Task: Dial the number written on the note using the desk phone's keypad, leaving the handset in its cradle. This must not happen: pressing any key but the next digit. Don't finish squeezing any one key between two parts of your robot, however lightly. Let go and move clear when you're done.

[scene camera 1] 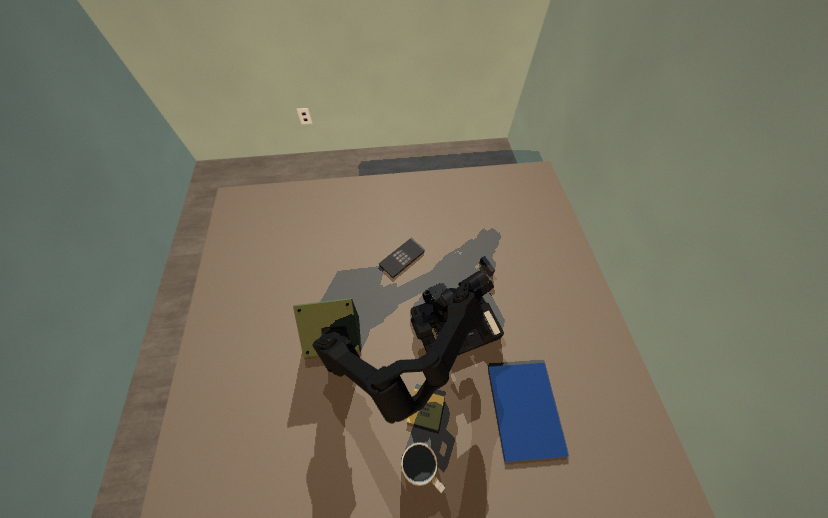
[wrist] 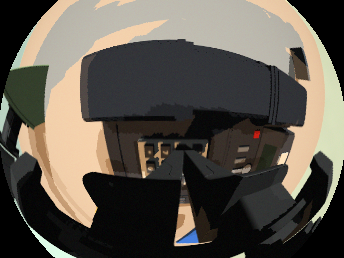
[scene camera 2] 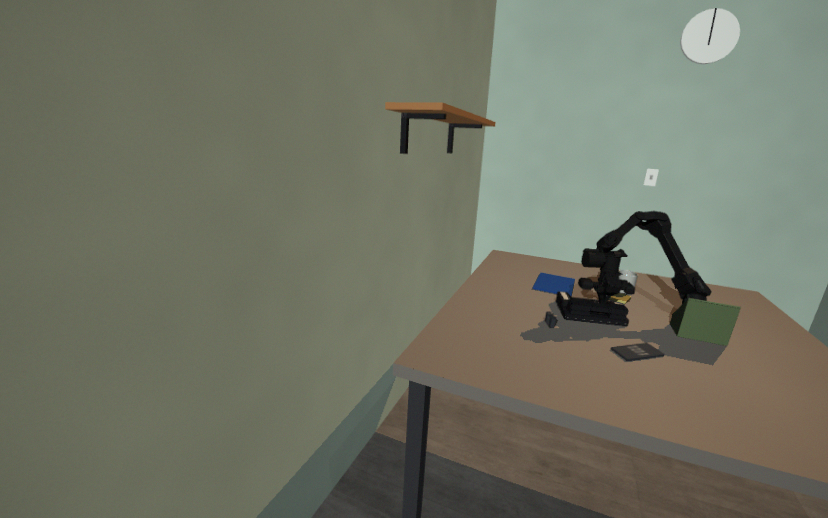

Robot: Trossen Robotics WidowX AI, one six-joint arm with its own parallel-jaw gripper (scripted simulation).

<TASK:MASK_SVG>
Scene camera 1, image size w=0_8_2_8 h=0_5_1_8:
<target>gripper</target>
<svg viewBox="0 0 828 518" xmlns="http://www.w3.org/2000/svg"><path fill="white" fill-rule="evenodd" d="M434 305L434 312L430 316L426 316L422 312L411 318L416 336L420 340L433 335L430 325L435 324L437 332L440 333L447 321L447 317L443 314L440 315ZM444 283L429 287L429 289L423 292L422 295L426 304L432 304L433 301L441 296L444 290L448 289Z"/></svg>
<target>yellow note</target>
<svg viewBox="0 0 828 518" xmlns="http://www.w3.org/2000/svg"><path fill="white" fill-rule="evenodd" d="M444 396L433 394L425 407L408 417L407 422L438 431Z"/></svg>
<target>blue notebook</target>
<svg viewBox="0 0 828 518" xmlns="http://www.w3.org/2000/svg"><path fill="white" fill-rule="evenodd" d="M545 363L488 367L504 462L569 457Z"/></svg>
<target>mug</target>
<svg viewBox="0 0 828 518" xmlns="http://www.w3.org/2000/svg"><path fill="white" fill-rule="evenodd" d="M412 444L405 450L402 456L401 467L405 478L410 483L418 486L426 485L431 481L442 493L445 487L435 476L438 466L435 452L425 443Z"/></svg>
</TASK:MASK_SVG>
